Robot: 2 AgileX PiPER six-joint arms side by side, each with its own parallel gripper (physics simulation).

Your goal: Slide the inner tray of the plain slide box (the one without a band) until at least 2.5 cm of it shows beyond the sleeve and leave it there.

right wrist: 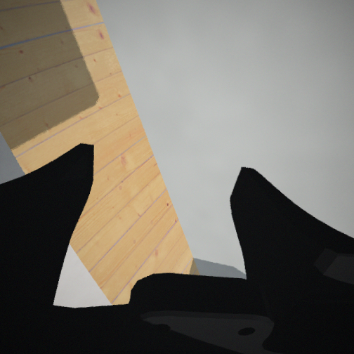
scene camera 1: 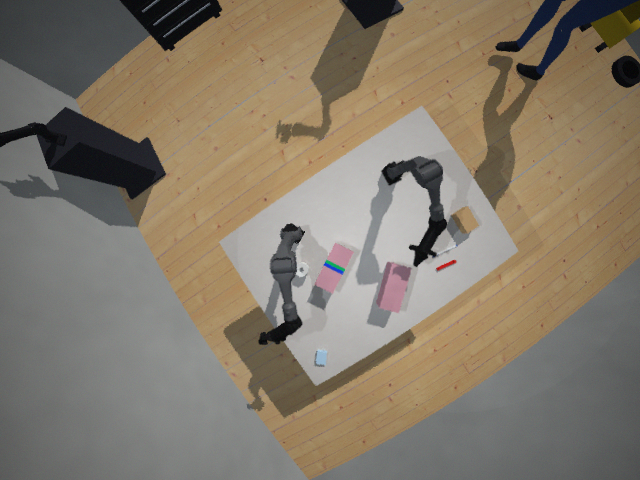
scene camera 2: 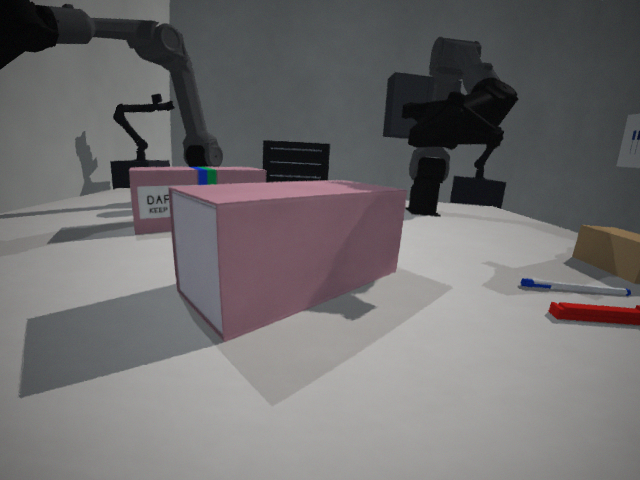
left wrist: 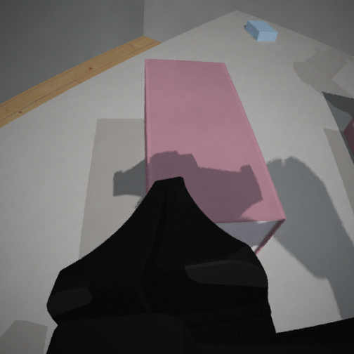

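Note:
A pale inner tray [scene camera 2: 195, 229] is part of the scene, and the left wrist view shows this tray too [left wrist: 253, 233]. The left gripper [scene camera 2: 413, 138] likewise appears in the left wrist view [left wrist: 172, 195], while the right gripper [right wrist: 166, 173] is visible as well. There is also a white-and-blue pen [scene camera 2: 524, 282]; in the left wrist view the pen is out of frame, and in the right wrist view it is out of frame too.

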